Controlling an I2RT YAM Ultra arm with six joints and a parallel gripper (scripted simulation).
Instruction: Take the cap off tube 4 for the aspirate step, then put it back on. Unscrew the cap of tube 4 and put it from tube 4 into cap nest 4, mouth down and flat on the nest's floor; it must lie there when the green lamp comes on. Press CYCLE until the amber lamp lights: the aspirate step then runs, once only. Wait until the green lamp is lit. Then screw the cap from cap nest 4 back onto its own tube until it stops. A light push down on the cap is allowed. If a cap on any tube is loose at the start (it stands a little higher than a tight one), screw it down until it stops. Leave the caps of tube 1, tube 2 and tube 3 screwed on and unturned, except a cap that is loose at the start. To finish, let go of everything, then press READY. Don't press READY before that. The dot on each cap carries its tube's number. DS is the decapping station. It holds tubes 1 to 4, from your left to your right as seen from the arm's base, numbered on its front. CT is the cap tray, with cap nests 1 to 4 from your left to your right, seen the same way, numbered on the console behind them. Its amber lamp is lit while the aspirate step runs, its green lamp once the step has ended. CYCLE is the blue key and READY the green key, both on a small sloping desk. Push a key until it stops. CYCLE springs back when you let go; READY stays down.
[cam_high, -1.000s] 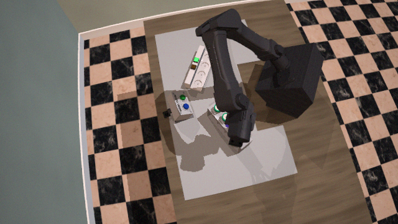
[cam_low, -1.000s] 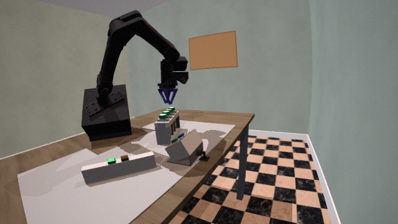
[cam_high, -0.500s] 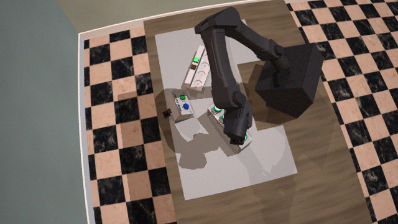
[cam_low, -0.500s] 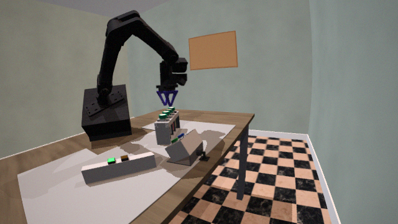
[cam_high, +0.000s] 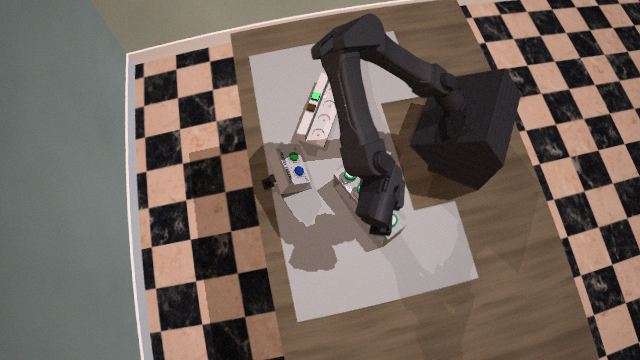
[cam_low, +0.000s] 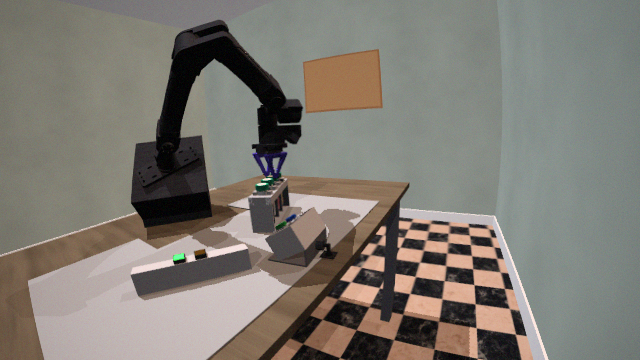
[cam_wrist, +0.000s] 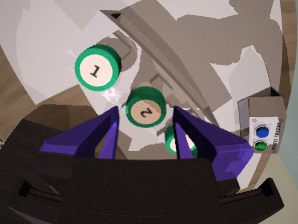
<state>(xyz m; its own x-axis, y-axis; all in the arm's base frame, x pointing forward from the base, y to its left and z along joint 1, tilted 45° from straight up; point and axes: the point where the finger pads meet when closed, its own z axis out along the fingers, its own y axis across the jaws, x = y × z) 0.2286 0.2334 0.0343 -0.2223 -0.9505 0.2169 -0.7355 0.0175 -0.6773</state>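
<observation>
My hand is 40 mm to the left of the cap 3, 20 mm short of it and 10 mm above it. The rest, counted from my hand: cap 2 (10 mm below); then green ready key (190 mm ahead, 180 mm to the right, 60 mm below); then blue cycle key (180 mm ahead, 140 mm to the right, 60 mm below).
</observation>
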